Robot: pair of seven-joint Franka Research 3 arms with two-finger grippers.
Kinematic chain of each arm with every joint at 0, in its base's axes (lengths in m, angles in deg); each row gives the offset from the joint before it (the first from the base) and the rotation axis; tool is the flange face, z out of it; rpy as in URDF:
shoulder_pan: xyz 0 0 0.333 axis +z
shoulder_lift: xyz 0 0 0 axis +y
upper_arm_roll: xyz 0 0 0.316 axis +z
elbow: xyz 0.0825 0 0 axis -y
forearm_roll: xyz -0.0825 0 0.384 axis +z
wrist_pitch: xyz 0 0 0 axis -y
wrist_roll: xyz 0.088 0 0 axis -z
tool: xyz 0 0 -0.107 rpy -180 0 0
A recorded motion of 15 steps. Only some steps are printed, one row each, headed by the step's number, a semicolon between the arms.
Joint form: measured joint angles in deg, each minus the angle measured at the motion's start. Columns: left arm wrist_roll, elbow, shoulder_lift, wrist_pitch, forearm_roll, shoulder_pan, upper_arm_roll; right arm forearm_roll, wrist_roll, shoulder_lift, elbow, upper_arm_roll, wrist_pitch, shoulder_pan.
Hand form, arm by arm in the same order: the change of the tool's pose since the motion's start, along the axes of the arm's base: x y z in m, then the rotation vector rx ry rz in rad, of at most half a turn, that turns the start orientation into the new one. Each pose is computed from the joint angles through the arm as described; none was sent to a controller.
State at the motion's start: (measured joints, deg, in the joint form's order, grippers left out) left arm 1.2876 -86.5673 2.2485 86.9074 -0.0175 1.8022 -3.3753; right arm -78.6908 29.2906 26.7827 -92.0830 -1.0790 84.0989 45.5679
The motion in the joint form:
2: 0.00 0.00 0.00 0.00 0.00 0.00 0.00; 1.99 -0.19 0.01 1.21 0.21 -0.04 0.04
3: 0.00 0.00 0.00 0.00 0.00 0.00 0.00; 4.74 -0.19 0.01 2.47 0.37 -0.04 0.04
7: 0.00 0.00 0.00 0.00 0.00 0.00 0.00; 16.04 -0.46 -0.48 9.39 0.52 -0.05 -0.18
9: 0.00 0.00 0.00 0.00 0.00 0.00 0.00; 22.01 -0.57 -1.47 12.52 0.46 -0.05 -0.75
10: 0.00 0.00 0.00 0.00 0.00 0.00 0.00; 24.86 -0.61 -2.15 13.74 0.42 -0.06 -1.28
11: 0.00 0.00 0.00 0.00 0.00 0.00 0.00; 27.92 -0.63 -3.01 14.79 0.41 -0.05 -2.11
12: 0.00 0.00 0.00 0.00 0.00 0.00 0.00; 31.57 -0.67 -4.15 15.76 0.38 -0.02 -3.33
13: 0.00 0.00 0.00 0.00 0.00 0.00 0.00; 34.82 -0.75 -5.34 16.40 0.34 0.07 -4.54
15: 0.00 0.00 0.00 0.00 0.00 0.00 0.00; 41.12 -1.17 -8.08 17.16 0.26 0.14 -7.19
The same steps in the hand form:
2: 0.0000 0.0000 0.0000 0.0000 0.0000 0.0000; -0.0009 0.0038 0.0054 0.0356 0.0103 -0.0125
3: 0.0000 0.0000 0.0000 0.0000 0.0000 0.0000; -0.0019 0.0069 0.0100 0.0823 0.0257 -0.0317
7: 0.0000 0.0000 0.0000 0.0000 0.0000 0.0000; -0.0017 0.0176 0.0491 0.3014 0.0679 -0.1064
9: 0.0000 0.0000 0.0000 0.0000 0.0000 0.0000; -0.0013 0.0166 0.0750 0.4222 0.0883 -0.1455
10: 0.0000 0.0000 0.0000 0.0000 0.0000 0.0000; -0.0005 0.0130 0.0879 0.4797 0.0980 -0.1666
11: 0.0000 0.0000 0.0000 0.0000 0.0000 0.0000; 0.0011 0.0064 0.1012 0.5409 0.1088 -0.1917
12: 0.0000 0.0000 0.0000 0.0000 0.0000 0.0000; 0.0035 -0.0040 0.1165 0.6125 0.1221 -0.2237
13: 0.0000 0.0000 0.0000 0.0000 0.0000 0.0000; 0.0055 -0.0149 0.1305 0.6766 0.1336 -0.2512
15: 0.0000 0.0000 0.0000 0.0000 0.0000 0.0000; 0.0077 -0.0401 0.1592 0.7992 0.1568 -0.3029

